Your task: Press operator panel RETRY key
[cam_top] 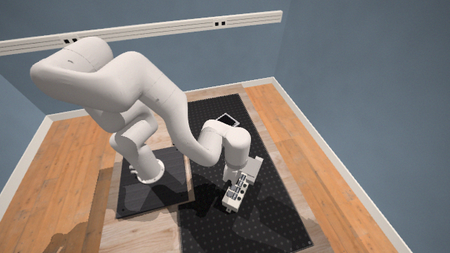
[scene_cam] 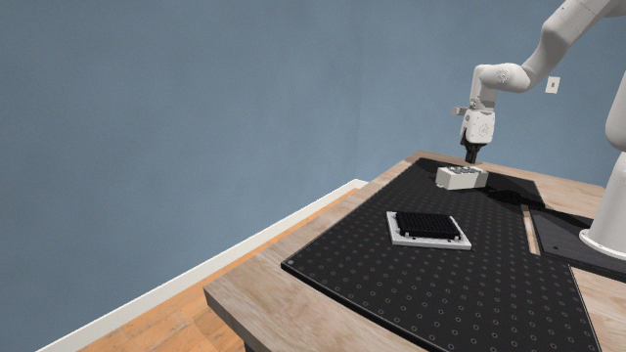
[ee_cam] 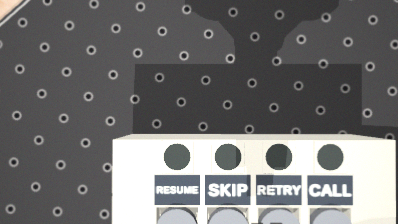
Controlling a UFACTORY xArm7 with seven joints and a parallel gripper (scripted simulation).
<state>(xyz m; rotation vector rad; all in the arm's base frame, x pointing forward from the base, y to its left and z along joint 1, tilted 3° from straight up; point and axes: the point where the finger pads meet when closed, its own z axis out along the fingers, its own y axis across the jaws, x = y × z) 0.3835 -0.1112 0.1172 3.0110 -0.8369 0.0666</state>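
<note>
Now: the white operator panel 7 cm below my hand.
</note>
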